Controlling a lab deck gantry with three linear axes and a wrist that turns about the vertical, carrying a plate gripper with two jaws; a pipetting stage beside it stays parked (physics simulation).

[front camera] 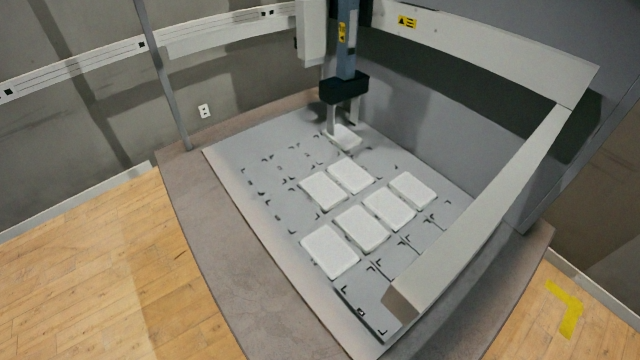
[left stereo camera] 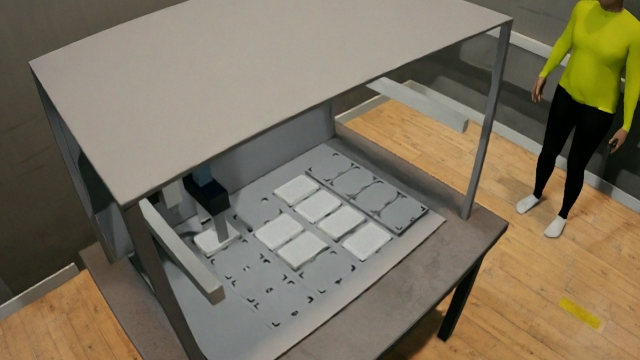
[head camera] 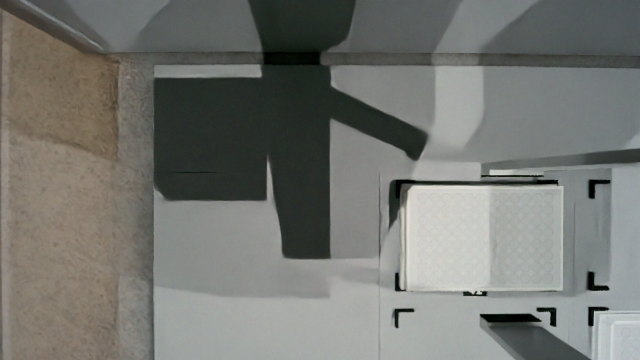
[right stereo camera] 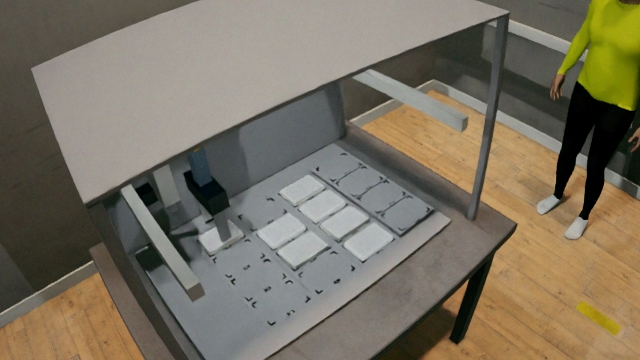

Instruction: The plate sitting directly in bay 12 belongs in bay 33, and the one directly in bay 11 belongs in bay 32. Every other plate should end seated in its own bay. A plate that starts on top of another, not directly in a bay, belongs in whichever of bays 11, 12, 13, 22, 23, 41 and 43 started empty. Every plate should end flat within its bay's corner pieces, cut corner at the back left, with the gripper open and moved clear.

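Places are measured from the robot's base along level axes (x right, y back, z down), in centimetres.
Where they show: gripper, fingertip midpoint: (front camera: pixel 342 128) (left stereo camera: pixel 214 230) (head camera: pixel 506 245) (right stereo camera: pixel 217 229); robot's base, origin of the base link: (front camera: pixel 242 170) (left stereo camera: pixel 275 325) (right stereo camera: pixel 271 324).
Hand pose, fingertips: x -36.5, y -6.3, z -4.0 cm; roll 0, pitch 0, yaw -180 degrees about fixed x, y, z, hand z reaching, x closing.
Note:
Each offset is from my fingertips to the top centre of the thing. "pt": to the spot under its first point.
A white plate @(dx +0.1, dy -0.1, dz +2.6 cm) (front camera: pixel 345 138) (head camera: pixel 480 237) (left stereo camera: pixel 210 244) (right stereo camera: pixel 214 242) lies at bay 41, the back-left bay. Its right side covers one corner piece in the head view. My gripper (front camera: pixel 342 128) (head camera: pixel 512 246) (left stereo camera: pixel 214 231) (right stereo camera: pixel 217 231) is open around it, one jaw behind and one in front, with a gap at the front edge. Other plates lie in bay 32 @(pt dx +11.3, dy -17.5, dz +2.6 cm) (front camera: pixel 351 175), bay 22 @(pt dx +21.7, dy -17.6, dz +2.6 cm) (front camera: pixel 324 191), bay 43 @(pt dx +0.9, dy -33.3, dz +2.6 cm) (front camera: pixel 412 190), bay 33 @(pt dx +11.5, dy -33.4, dz +2.6 cm) (front camera: pixel 389 208), bay 23 @(pt dx +22.1, dy -33.3, dz +2.6 cm) (front camera: pixel 361 228) and bay 13 @(pt dx +32.4, dy -33.7, dz +2.5 cm) (front camera: pixel 330 251). Bays 11 and 12 hold no plate. Whether any plates are stacked is unclear.
Bays 21, 31 and 42 show corner pieces and no plate. A raised strip of bays @(pt dx +18.0, dy -49.9, dz +2.5 cm) (left stereo camera: pixel 370 190) (right stereo camera: pixel 375 192) runs along the right side. The back wall (front camera: pixel 425 115) stands close behind the gripper. A person (left stereo camera: pixel 590 55) (right stereo camera: pixel 605 60) stands beyond the table.

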